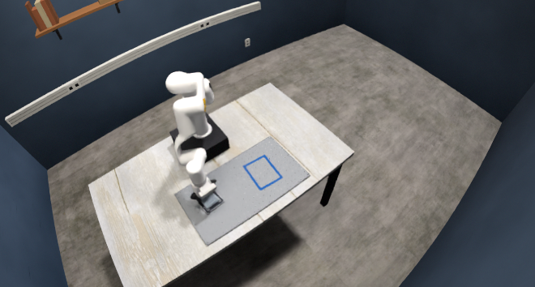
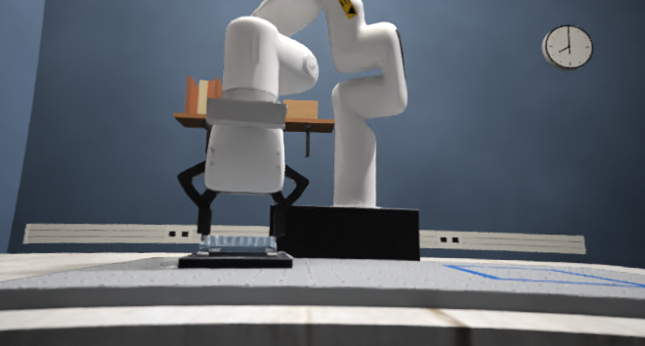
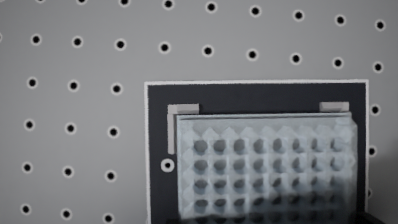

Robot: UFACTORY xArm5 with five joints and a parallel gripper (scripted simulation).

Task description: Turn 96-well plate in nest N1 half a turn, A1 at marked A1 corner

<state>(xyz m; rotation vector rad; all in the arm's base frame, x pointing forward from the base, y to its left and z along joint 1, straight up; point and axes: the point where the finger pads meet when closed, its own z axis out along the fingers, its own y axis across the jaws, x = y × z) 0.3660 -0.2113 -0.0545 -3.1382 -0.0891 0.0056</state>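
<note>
The black plate nest is 3 cm below my hand. From my hand the other things lie so: 96-well plate: 1 cm below.
</note>
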